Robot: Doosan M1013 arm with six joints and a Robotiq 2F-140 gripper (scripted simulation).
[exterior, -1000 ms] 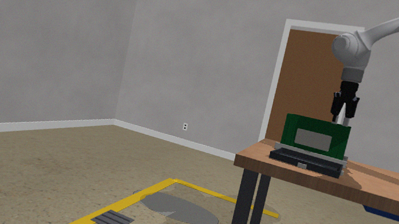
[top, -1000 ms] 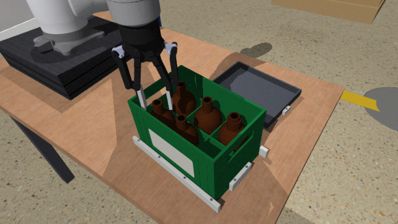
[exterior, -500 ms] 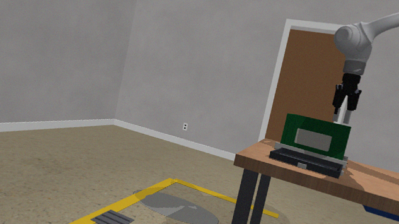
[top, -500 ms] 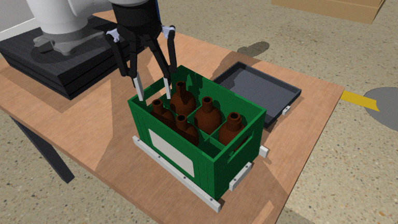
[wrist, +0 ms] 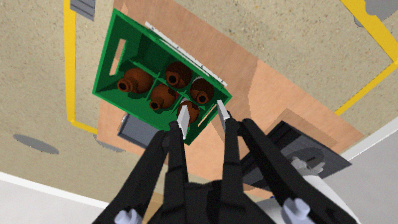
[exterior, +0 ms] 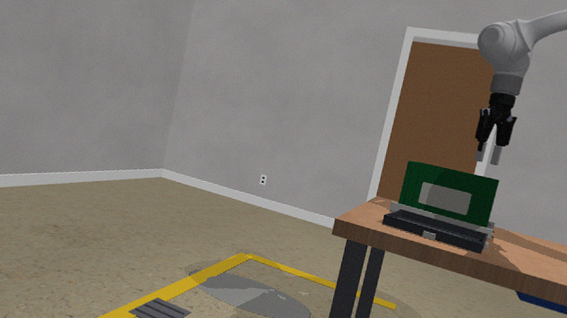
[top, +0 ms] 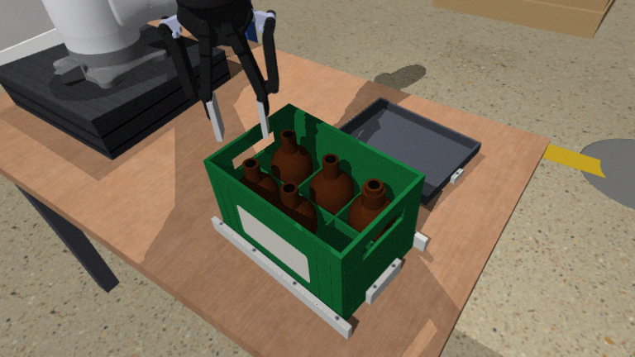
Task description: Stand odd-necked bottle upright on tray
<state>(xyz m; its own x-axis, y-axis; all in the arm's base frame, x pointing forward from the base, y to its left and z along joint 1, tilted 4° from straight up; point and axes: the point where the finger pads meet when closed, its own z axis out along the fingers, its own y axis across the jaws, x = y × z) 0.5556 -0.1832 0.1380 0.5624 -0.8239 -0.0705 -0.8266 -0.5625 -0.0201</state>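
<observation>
My gripper is now 90 mm short of the crate, 30 mm to the right of it and 170 mm above it. Round my hand: grey tray (130 mm ahead, 310 mm to the left, 240 mm below).
</observation>
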